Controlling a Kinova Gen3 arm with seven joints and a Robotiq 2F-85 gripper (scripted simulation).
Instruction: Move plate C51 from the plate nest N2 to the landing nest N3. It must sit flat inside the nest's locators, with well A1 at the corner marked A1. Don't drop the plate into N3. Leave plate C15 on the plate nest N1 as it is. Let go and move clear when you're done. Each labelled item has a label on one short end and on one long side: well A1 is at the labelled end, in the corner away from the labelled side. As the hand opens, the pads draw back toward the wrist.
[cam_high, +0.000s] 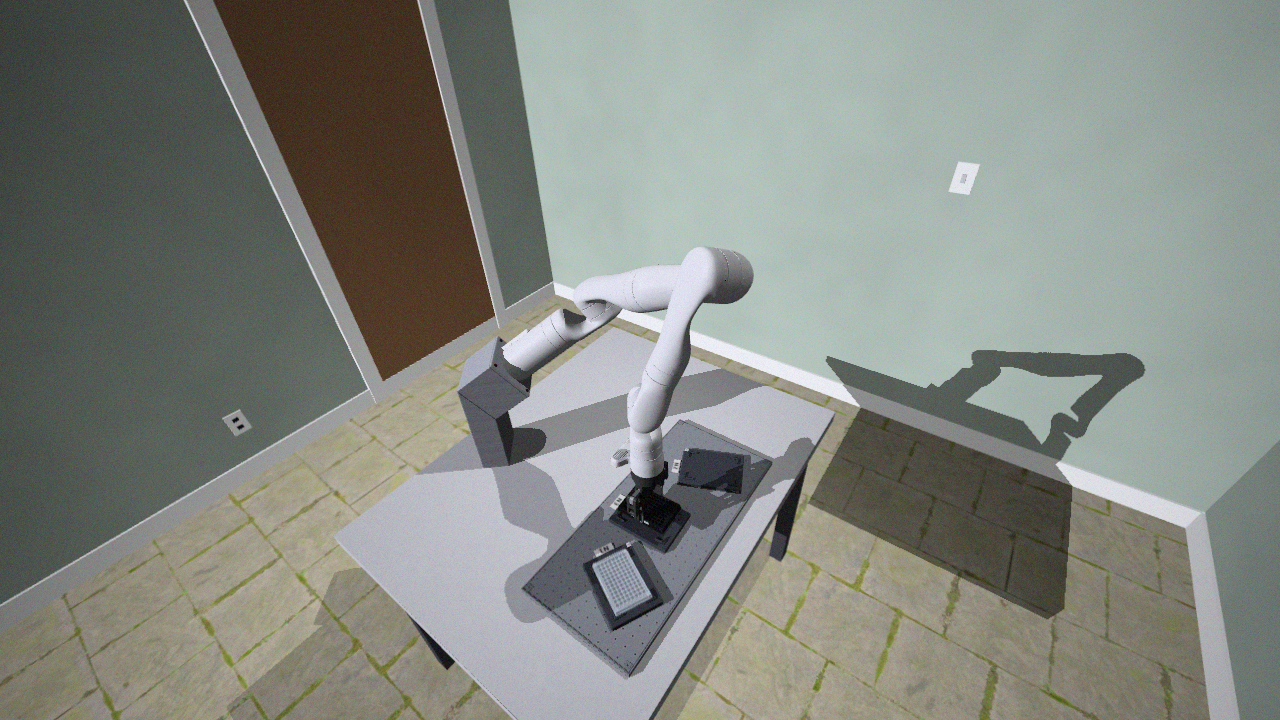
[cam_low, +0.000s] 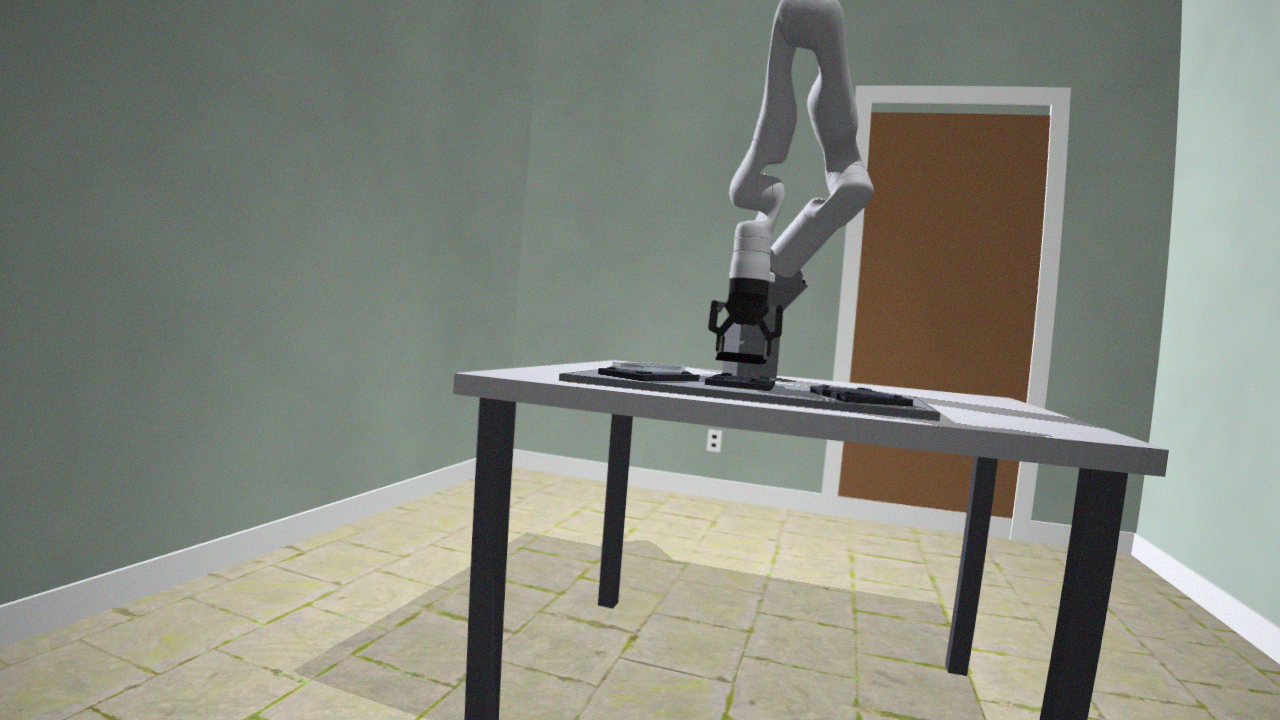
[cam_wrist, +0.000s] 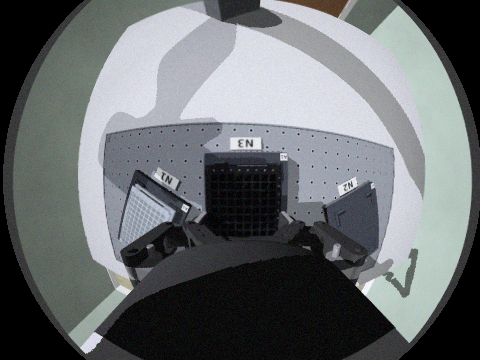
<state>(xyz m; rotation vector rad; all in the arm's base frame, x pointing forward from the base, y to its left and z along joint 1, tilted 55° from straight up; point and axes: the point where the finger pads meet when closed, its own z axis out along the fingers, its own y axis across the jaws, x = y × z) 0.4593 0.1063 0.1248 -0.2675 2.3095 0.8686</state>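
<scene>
Now: hand 6 cm above the landing nest N3. From my hand the other things lie so: plate nest N2 (5 cm behind, 22 cm to the left, 6 cm below); N2 tag (11 cm behind, 15 cm to the left, 6 cm below); N3 tag (9 cm behind, 4 cm to the right, 6 cm below).
</scene>
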